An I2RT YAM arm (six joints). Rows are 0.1 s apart.
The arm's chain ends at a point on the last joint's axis. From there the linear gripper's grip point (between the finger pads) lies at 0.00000 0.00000 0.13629 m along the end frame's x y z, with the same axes.
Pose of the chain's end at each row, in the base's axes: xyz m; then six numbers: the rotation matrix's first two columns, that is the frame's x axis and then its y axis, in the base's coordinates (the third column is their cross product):
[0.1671 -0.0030 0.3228 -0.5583 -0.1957 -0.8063 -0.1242 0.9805 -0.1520]
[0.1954 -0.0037 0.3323 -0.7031 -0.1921 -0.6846 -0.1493 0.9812 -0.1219]
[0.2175 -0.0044 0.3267 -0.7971 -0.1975 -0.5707 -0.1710 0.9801 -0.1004]
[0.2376 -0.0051 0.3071 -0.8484 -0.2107 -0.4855 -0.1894 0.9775 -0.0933]
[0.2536 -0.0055 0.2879 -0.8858 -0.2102 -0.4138 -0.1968 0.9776 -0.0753]
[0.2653 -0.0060 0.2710 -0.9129 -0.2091 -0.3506 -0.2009 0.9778 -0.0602]
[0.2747 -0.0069 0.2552 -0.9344 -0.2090 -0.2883 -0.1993 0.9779 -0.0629]
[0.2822 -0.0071 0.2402 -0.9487 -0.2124 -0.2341 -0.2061 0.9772 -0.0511]
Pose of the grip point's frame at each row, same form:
[0.2789 -0.0009 0.2449 -0.5583 -0.1957 -0.8063 -0.1242 0.9805 -0.1520]
[0.2901 -0.0015 0.2344 -0.7031 -0.1921 -0.6846 -0.1493 0.9812 -0.1219]
[0.2964 -0.0020 0.2156 -0.7971 -0.1975 -0.5707 -0.1710 0.9801 -0.1004]
[0.3050 -0.0034 0.1886 -0.8484 -0.2107 -0.4855 -0.1894 0.9775 -0.0933]
[0.3109 -0.0035 0.1642 -0.8858 -0.2102 -0.4138 -0.1968 0.9776 -0.0753]
[0.3137 -0.0039 0.1436 -0.9129 -0.2091 -0.3506 -0.2009 0.9778 -0.0602]
[0.3149 -0.0071 0.1250 -0.9344 -0.2090 -0.2883 -0.1993 0.9779 -0.0629]
[0.3149 -0.0071 0.1079 -0.9487 -0.2124 -0.2341 -0.2061 0.9772 -0.0511]

